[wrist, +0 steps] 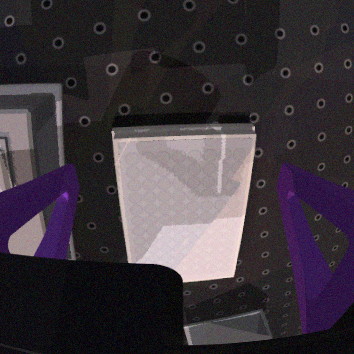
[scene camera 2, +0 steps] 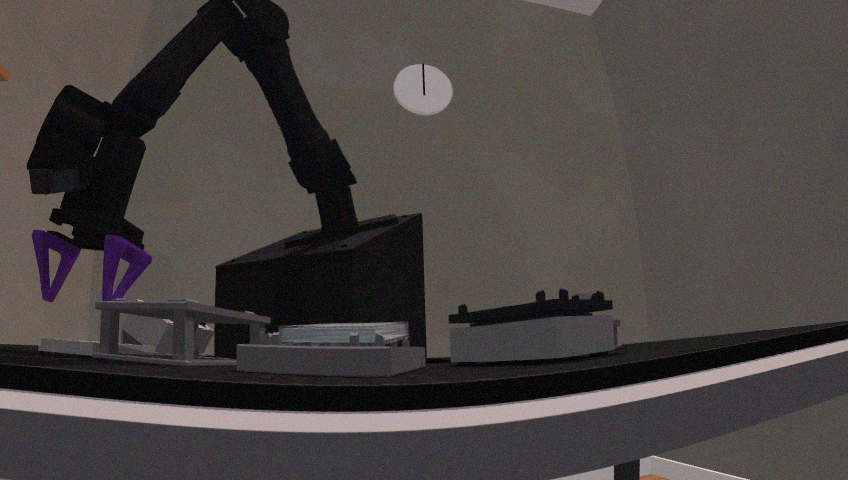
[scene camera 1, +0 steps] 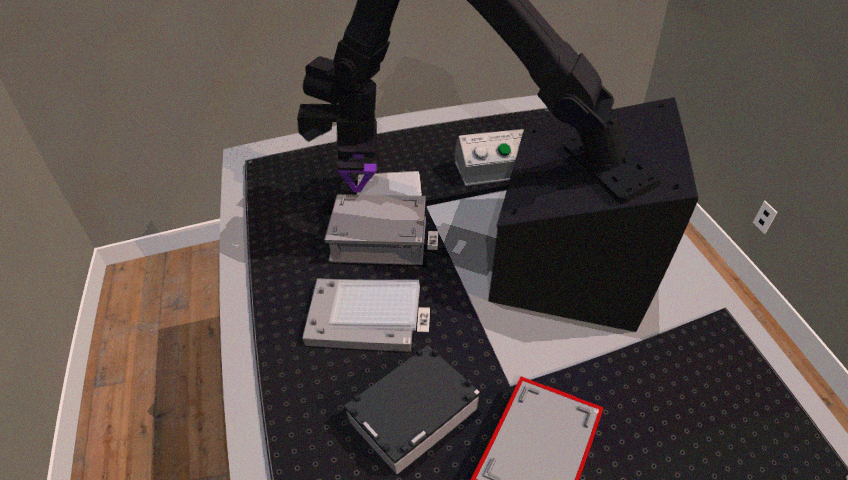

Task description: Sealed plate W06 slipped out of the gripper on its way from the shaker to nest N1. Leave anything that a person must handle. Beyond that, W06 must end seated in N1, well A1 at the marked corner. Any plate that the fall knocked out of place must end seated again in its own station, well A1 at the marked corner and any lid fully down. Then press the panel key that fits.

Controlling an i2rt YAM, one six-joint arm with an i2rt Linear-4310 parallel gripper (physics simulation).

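Frame: origin at the arm's base, x back, y left, z down, level; millimetres.
Seen in the pictures: gripper, fingertip midpoint: (wrist: 177, 174) (scene camera 2: 76, 306) (scene camera 1: 357, 174); arm's base, link origin: (scene camera 2: 341, 233) (scene camera 1: 609, 162).
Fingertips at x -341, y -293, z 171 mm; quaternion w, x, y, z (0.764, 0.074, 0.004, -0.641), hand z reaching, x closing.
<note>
Offsets run from my fingertips to a thing's top centre. "spot": to the spot under its first point.
A flat white plate @(dy +2, dx +59, dz +37 mm) (scene camera 1: 392, 181) (scene camera 2: 68, 346) (wrist: 182, 200), taken as W06, lies on the mat behind raised grey stand N1 @(dy +135, dx +15, dz -8 mm) (scene camera 1: 376, 220) (scene camera 2: 178, 308) (wrist: 15, 125); faint round wells show through its top. No label on it is readable. My gripper (scene camera 1: 358, 189) (scene camera 2: 80, 299) (wrist: 177, 174) is open above this plate, its fingers on either side of it and nothing between them. A clear well plate @(dy +309, dx -20, dz +3 mm) (scene camera 1: 374, 302) (scene camera 2: 345, 333) lies on nest N2 @(dy +302, dx -44, dz +20 mm) (scene camera 1: 357, 339) (scene camera 2: 315, 360), toward its back right corner, with corner posts bare at the left. Its exact seating is unclear.
The key panel @(dy -11, dx +324, dz -32 mm) (scene camera 1: 489, 171) (wrist: 230, 329) shows a white and a green key, partly behind the black arm base (scene camera 1: 571, 267) (scene camera 2: 321, 297). A dark-topped station @(spot: dy +490, dx +0, dz -4 mm) (scene camera 1: 416, 398) (scene camera 2: 529, 339) stands beyond N2. A red-edged grey plate station @(dy +588, dx +136, dz +5 mm) (scene camera 1: 547, 434) lies beside it.
</note>
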